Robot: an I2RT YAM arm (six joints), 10 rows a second.
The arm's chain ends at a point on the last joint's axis. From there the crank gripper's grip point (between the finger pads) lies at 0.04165 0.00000 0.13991 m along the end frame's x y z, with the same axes.
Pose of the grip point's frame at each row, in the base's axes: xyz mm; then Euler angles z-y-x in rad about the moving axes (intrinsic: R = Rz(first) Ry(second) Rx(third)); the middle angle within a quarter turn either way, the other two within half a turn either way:
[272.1 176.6 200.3 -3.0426 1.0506 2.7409]
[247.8 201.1 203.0 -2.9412 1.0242 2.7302]
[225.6 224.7 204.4 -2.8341 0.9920 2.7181]
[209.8 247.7 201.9 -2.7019 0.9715 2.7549]
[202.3 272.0 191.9 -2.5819 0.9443 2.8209]
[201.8 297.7 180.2 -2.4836 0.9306 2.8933]
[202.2 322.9 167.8 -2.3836 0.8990 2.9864]
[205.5 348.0 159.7 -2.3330 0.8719 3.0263]
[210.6 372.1 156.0 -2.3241 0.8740 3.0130]
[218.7 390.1 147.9 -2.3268 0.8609 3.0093]
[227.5 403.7 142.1 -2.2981 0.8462 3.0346]
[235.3 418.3 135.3 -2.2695 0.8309 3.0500]
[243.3 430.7 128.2 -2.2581 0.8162 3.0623]
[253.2 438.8 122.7 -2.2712 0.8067 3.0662]
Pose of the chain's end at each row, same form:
[186.9 113.3 300.5 -3.0426 1.0506 2.7409]
[172.8 128.8 305.2 -2.9412 1.0242 2.7302]
[162.9 144.5 309.0 -2.8341 0.9920 2.7181]
[156.7 164.4 309.4 -2.7019 0.9715 2.7549]
[155.3 190.5 303.5 -2.5819 0.9443 2.8209]
[156.5 219.2 294.6 -2.4836 0.9306 2.8933]
[157.3 250.6 286.4 -2.3836 0.8990 2.9864]
[162.2 279.3 281.0 -2.3330 0.8719 3.0263]
[169.2 301.7 277.0 -2.3241 0.8740 3.0130]
[178.6 320.7 269.9 -2.3268 0.8609 3.0093]
[187.8 336.6 265.5 -2.2981 0.8462 3.0346]
[197.0 352.8 260.0 -2.2695 0.8309 3.0500]
[205.5 367.2 254.1 -2.2581 0.8162 3.0623]
[214.9 377.0 249.3 -2.2712 0.8067 3.0662]

